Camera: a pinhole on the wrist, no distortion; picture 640 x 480 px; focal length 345.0 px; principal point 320.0 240.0 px. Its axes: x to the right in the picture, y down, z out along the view. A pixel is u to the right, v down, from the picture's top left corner.
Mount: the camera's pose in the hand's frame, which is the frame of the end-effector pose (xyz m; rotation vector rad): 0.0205 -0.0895 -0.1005 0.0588 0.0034 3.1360
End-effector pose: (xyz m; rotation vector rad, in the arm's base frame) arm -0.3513 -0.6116 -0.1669 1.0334 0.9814 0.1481
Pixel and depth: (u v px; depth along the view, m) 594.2 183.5 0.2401
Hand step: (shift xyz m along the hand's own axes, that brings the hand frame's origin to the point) -0.1610 -0.0487 0.1465
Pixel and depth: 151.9 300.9 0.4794
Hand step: 0.2715 -0.1743 0.3700
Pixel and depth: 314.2 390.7 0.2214
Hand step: 0.0320 -0.1858 0.1208
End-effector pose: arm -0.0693 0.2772 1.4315 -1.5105 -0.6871 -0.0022
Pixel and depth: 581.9 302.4 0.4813
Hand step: -0.3270 -0.1737 0.3944
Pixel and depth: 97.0 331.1 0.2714
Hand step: 0.2056 -0.1615 0.1643
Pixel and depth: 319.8 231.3 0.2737
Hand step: 0.0310 -0.0820 0.1730
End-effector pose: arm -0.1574 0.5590 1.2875 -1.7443 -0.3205 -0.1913
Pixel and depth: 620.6 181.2 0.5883
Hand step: -0.4692 0.0146 0.5064
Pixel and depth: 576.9 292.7 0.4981
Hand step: -0.3318 -0.1627 0.4113
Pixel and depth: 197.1 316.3 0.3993
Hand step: 0.1772 -0.1777 0.2934
